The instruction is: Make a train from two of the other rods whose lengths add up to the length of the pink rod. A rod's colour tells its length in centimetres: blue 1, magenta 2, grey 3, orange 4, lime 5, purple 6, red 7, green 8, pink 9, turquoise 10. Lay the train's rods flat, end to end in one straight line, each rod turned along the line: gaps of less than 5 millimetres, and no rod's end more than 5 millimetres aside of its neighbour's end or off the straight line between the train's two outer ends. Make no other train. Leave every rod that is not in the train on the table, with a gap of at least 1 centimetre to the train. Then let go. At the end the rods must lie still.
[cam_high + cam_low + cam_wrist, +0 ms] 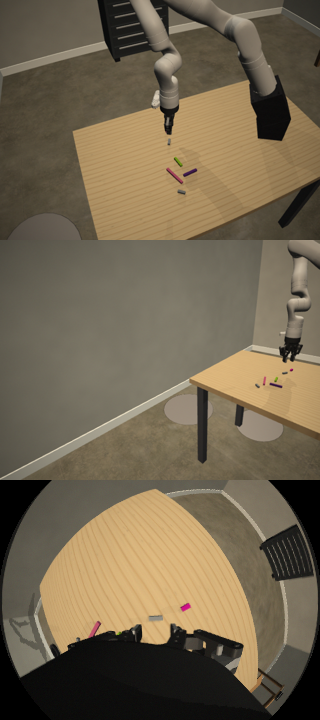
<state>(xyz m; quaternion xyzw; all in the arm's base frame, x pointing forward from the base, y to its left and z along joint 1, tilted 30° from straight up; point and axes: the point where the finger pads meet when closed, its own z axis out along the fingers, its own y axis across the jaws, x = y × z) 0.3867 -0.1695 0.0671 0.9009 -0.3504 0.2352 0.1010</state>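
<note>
Right now the purple rod is 40 mm ahead of my hand, 180 mm to the left of it and 90 mm below it. From my hand the other things lie so: magenta rod: 30 mm behind, 60 mm to the right, 90 mm below; then lime rod: 40 mm ahead, 110 mm to the left, 90 mm below; then pink rod: 100 mm ahead, 150 mm to the left, 90 mm below.
</note>
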